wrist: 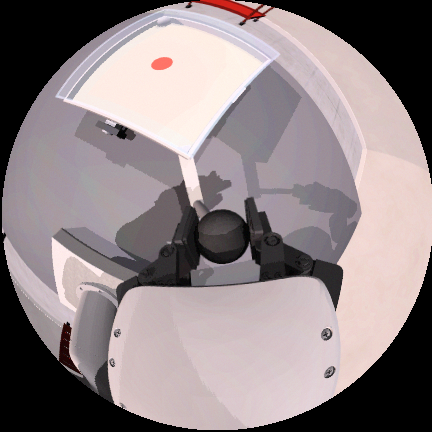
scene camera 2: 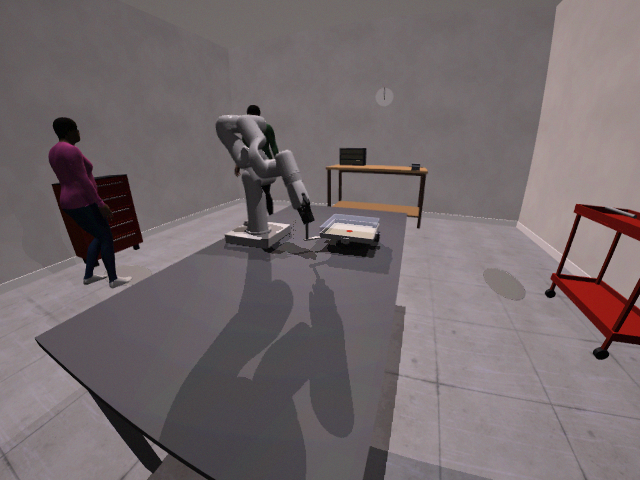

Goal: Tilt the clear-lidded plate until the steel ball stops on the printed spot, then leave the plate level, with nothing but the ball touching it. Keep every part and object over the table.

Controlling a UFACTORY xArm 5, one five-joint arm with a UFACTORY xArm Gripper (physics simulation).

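Note:
The clear-lidded plate [scene camera 2: 333, 228] [wrist: 200, 95] has a cream floor and clear raised walls. Its exact tilt is hard to tell. The printed red spot [scene camera 2: 349, 230] [wrist: 162, 63] shows bare. A small grey shape, possibly the steel ball [wrist: 163, 21], is at the far corner in the wrist view; the ball cannot be made out in the scene view. A pale bar [scene camera 2: 313, 238] [wrist: 190, 180] runs from the plate's near corner to an upright rod with a black ball knob [wrist: 223, 236]. My gripper [scene camera 2: 307, 220] [wrist: 221, 215] is shut on this knob, beside the plate.
A dark support [scene camera 2: 343, 243] [wrist: 118, 130] shows under the plate. The robot base [scene camera 2: 242, 239] [wrist: 66, 277] stands beside it on the grey table [scene camera 2: 330, 330]. The table's right edge runs near the plate. A red cart [scene camera 2: 594, 304], a workbench [scene camera 2: 379, 169] and two people are beyond the table.

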